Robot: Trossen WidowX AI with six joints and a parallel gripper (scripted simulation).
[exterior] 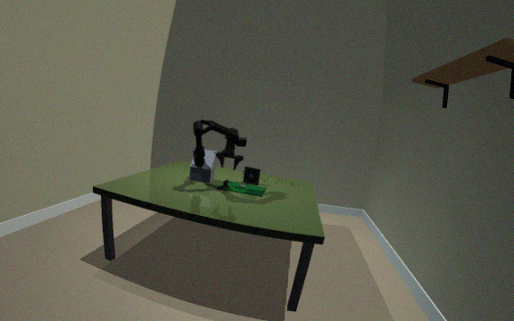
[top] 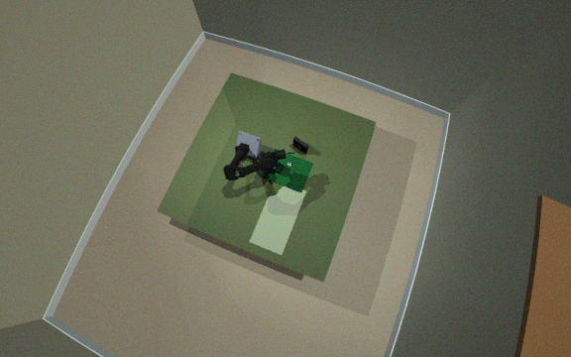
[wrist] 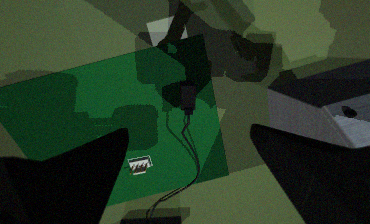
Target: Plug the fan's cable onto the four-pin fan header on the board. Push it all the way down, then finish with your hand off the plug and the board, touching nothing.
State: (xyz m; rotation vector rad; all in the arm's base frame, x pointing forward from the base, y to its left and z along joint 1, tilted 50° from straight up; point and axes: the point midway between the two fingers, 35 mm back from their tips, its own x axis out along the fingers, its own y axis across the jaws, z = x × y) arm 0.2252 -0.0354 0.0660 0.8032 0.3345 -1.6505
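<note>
Right now my gripper tip is 1 cm past the dark plug and 11 cm above it. From my gripper tip the other things lie so: four-pin header: 10 cm ahead, 9 cm to the left, 13 cm below; green board: 11 cm ahead, 5 cm to the left, 14 cm below; black fan: 14 cm ahead, 23 cm to the left, 7 cm below.
</note>
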